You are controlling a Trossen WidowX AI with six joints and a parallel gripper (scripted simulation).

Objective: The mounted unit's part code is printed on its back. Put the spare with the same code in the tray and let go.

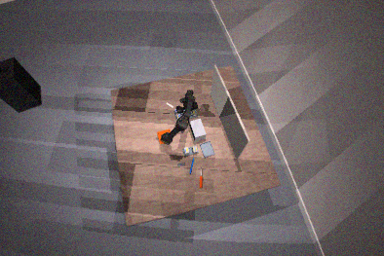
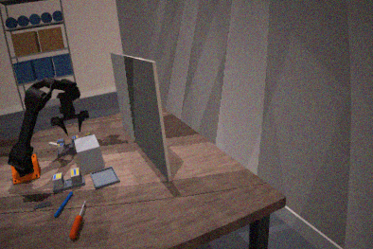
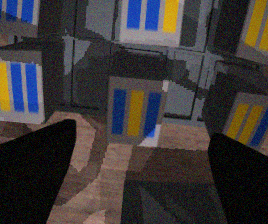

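My gripper tip is 5 cm above the grey spare block. Round my gripper tip: upright panel: 28 cm ahead, 20 cm to the right, 13 cm above; dark-rimmed tray: 4 cm ahead, 36 cm to the right, 9 cm below.
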